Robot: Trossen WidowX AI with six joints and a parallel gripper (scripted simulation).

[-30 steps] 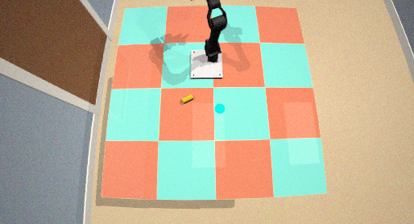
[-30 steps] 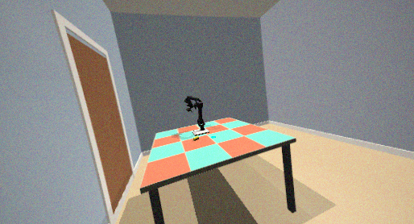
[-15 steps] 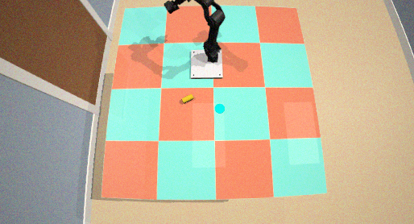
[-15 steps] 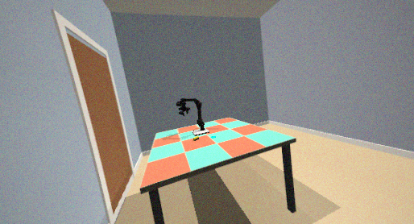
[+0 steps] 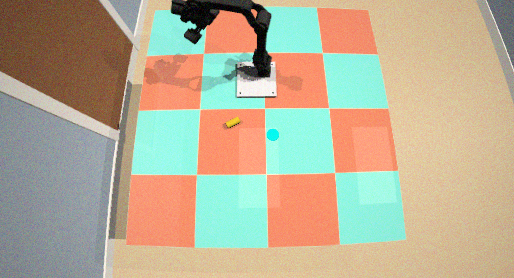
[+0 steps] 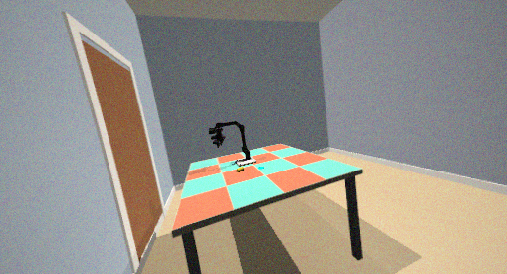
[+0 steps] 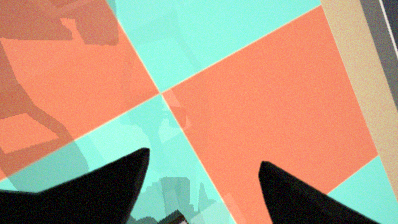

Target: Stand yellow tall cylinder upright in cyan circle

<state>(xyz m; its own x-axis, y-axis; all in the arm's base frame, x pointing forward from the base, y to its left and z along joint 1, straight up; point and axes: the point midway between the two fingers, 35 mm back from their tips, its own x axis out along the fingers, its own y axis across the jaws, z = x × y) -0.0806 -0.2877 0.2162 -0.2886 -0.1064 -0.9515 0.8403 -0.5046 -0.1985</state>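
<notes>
Right now my gripper tip is 38 cm short of the yellow tall cylinder, 16 cm to the right of it and 18 cm above it. Round my gripper tip: cyan circle 42 cm ahead, 36 cm to the left, 20 cm below.
</notes>
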